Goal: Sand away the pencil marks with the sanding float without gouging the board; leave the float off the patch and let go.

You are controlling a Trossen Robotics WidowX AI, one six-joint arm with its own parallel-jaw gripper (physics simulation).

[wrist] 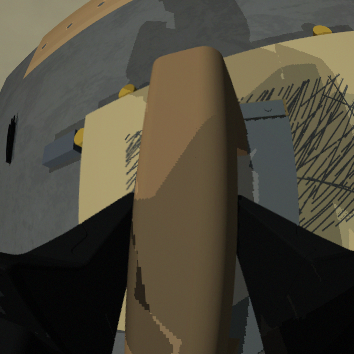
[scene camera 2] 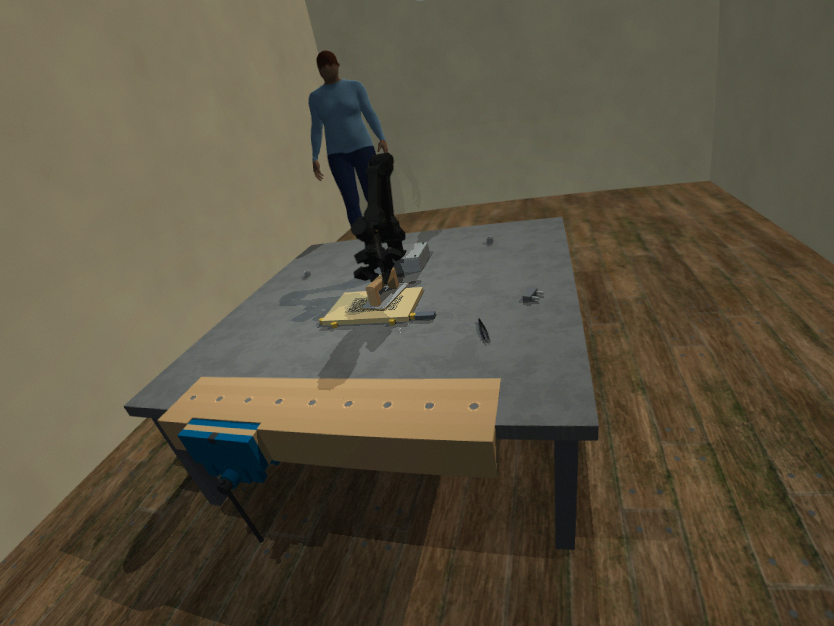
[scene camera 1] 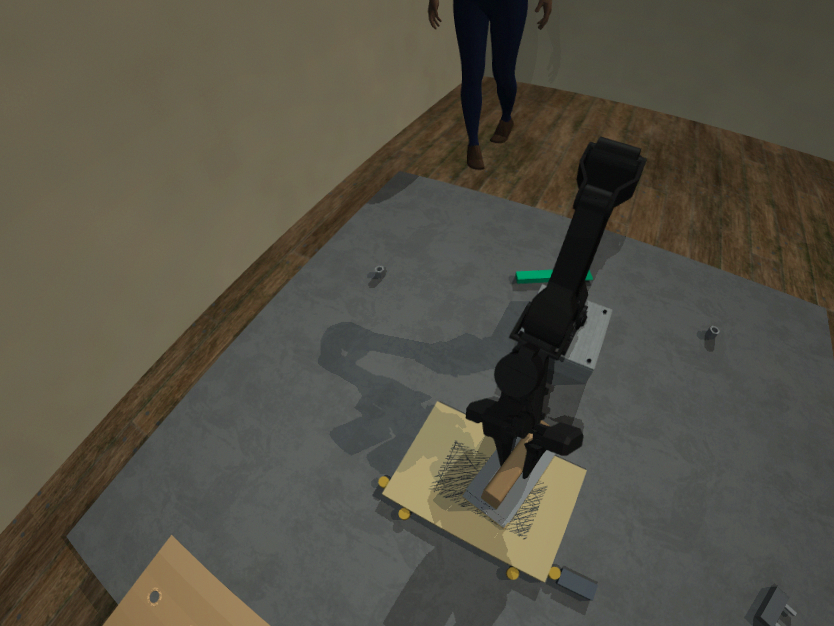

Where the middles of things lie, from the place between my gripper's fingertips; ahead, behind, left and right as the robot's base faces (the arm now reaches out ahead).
Scene:
I see the pale wooden board [scene camera 1: 409, 487] 11 cm below my hand, 4 cm to the right of it and 2 cm ahead of it. From my hand the other things lie so: sanding float [scene camera 1: 497, 491] (2 cm behind, 1 cm below); grey stop [wrist: 63, 148] (16 cm to the left, 11 cm ahead, 6 cm below).

